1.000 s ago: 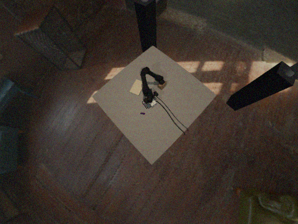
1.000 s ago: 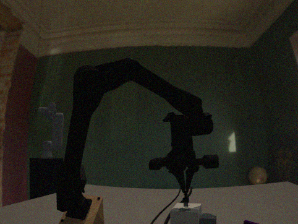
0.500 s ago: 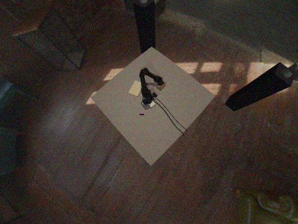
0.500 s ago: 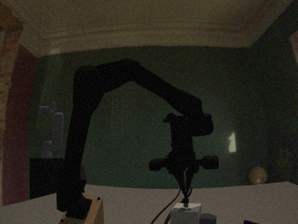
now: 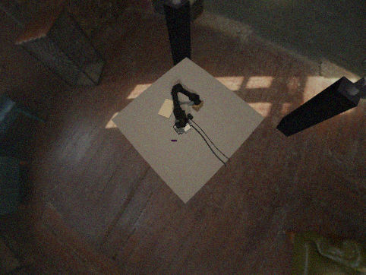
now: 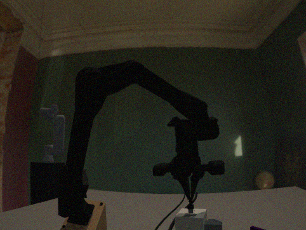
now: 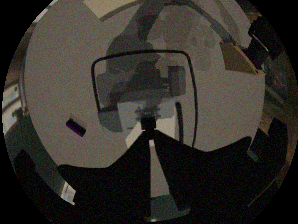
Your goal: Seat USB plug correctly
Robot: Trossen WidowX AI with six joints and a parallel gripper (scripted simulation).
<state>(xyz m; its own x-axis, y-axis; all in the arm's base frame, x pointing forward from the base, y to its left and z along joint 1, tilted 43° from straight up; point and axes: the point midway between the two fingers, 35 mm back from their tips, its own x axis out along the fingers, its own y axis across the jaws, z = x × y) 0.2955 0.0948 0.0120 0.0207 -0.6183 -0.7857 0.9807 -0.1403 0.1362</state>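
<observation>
The dark USB plug lies 20 mm below my gripper tip. Round my gripper tip: purple object (190 mm ahead, 10 mm to the left, 110 mm below); tan sheet (40 mm behind, 320 mm to the right, 110 mm below).
</observation>
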